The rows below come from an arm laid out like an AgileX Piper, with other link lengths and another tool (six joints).
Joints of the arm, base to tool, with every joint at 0 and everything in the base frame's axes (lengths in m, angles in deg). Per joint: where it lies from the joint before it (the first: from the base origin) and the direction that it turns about. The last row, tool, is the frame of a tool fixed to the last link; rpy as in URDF.
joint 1: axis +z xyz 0 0 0.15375
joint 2: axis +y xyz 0 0 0
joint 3: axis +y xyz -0.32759 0 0.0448
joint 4: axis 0.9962 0 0.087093 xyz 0.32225 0 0.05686
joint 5: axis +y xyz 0 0 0
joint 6: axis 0.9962 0 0.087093 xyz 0.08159 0 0.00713
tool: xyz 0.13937 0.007 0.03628 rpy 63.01 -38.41 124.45
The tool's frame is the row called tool.
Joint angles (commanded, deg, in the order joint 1, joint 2, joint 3, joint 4, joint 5, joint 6), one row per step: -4.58 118.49 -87.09 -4.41 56.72 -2.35; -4.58 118.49 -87.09 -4.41 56.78 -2.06; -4.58 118.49 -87.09 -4.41 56.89 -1.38; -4.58 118.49 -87.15 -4.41 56.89 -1.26; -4.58 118.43 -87.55 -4.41 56.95 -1.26; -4.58 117.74 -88.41 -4.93 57.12 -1.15; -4.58 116.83 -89.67 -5.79 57.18 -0.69; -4.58 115.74 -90.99 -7.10 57.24 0.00; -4.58 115.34 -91.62 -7.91 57.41 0.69; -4.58 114.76 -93.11 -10.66 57.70 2.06; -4.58 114.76 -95.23 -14.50 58.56 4.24
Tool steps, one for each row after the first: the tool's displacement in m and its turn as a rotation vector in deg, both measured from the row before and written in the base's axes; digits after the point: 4 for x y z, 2 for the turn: -0.0002 -0.0001 0.0000 0.04 0.04 -0.29; -0.0003 -0.0003 -0.0001 0.08 0.06 -0.68; 0.0004 -0.0001 0.0004 0.01 -0.07 -0.12; 0.0022 -0.0002 0.0030 -0.03 -0.40 0.00; 0.0050 -0.0021 0.0120 -0.57 -1.35 0.10; 0.0074 -0.0034 0.0172 -0.88 -2.08 -0.12; 0.0072 -0.0049 0.0199 -1.27 -2.32 -0.21; 0.0026 -0.0030 0.0084 -0.68 -0.89 -0.42; 0.0060 -0.0096 0.0170 -2.43 -1.78 -0.52; 0.0065 -0.0136 0.0163 -3.25 -1.43 -1.20
